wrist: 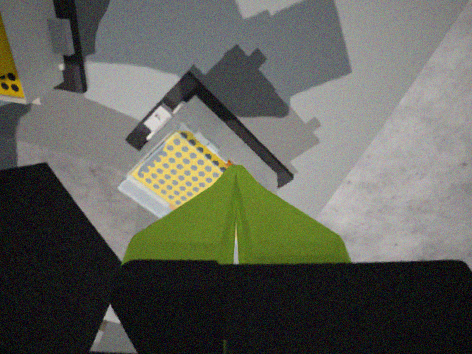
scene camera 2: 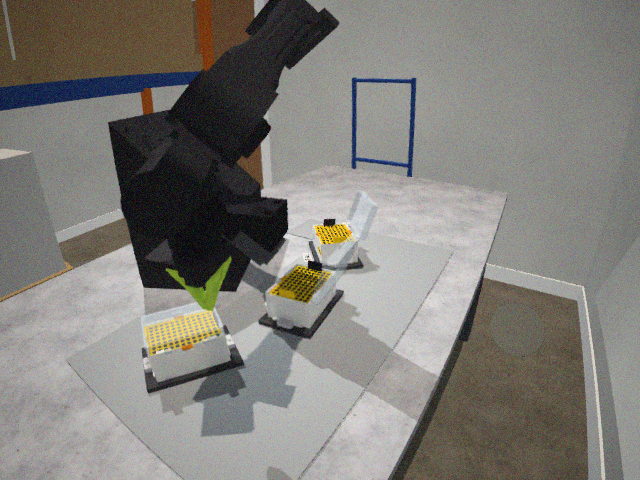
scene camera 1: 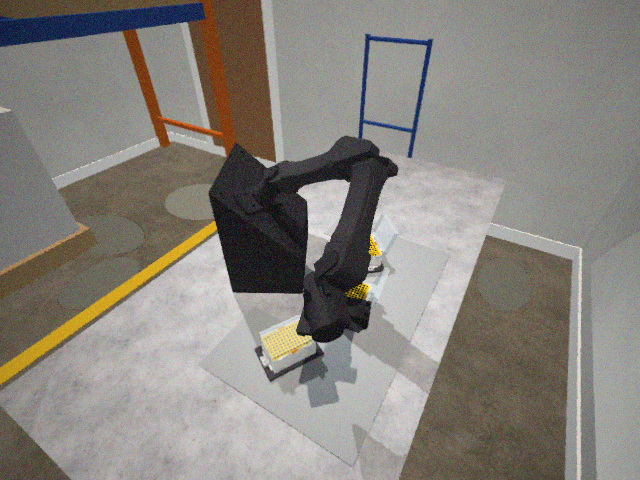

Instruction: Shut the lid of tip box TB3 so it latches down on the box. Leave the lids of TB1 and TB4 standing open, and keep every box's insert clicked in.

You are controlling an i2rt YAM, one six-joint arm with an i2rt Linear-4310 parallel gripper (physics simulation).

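Places are measured from the arm's base along level axes (x ahead, y left, z up), in centimetres.
Pixels of known places: gripper, fingertip midpoint: [wrist: 236, 176] [scene camera 2: 208, 308]; arm's base at its link origin: [scene camera 1: 258, 199].
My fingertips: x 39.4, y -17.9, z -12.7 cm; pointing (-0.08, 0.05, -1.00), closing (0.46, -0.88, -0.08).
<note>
For each thing: its top centre in the pictures, then the offset to it from my fingertips. Level surfaces: height alone.
- nearest tip box at its top centre: [wrist: 189, 211] [scene camera 2: 178, 317] [scene camera 1: 285, 331] dz -6.9, dx -10.8, dy -0.3 cm
- middle box at its top centre: [scene camera 2: 296, 277] dz -8.0, dx -7.6, dy +22.0 cm
- far box at its top centre: [scene camera 2: 329, 231] dz -8.0, dx -17.6, dy +42.4 cm
- grey mat at its surface level: dz -14.6 cm
The nearest tip box [scene camera 1: 289, 345] [scene camera 2: 180, 348] [wrist: 180, 172], taken as TB3, has a clear cover lying low over its pale yellow insert; its tag is unreadable and latching cannot be told. The middle box [scene camera 1: 357, 291] [scene camera 2: 299, 304] [wrist: 42, 57] has its clear lid [scene camera 1: 381, 289] [scene camera 2: 345, 264] raised. The far box [scene camera 1: 374, 246] [scene camera 2: 334, 248] has its lid [scene camera 1: 384, 232] [scene camera 2: 363, 215] standing open. Their inserts appear seated. My gripper [scene camera 2: 207, 305] [wrist: 236, 176] is shut and empty, green tips pointing down at the near box's back right corner in scene view 2; contact is unclear. The arm hides the fingertips in scene view 1.
The boxes sit in dark trays on a grey mat [scene camera 1: 330, 434] [scene camera 2: 289, 439]. The black arm base [scene camera 1: 268, 258] [scene camera 2: 134, 258] stands behind the mat to the left. The middle box is close to the right of the near box. A blue frame [scene camera 1: 398, 39] [scene camera 2: 384, 80] stands farther back.
</note>
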